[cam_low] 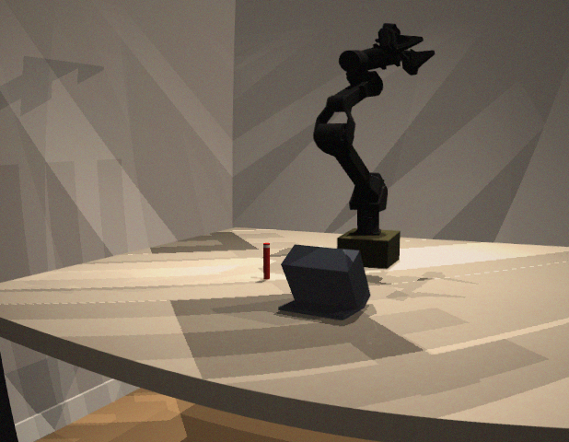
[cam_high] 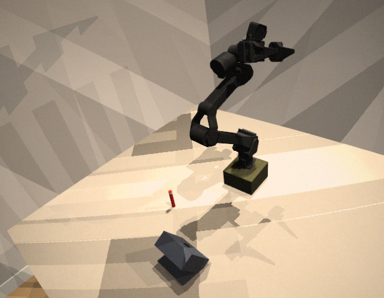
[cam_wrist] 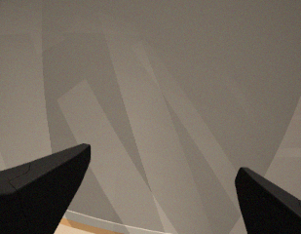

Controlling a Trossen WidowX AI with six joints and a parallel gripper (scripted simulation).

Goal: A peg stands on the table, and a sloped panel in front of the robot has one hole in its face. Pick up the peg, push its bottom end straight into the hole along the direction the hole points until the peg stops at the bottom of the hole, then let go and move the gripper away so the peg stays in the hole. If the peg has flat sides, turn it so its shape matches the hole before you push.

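Right now the red peg is 500 mm below my gripper tip, 370 mm to the right of it and 190 mm ahead of it. Round my gripper tip: flat foot plate: 560 mm below, 410 mm ahead, 200 mm to the right; sloped panel: 510 mm below, 380 mm ahead, 200 mm to the right.
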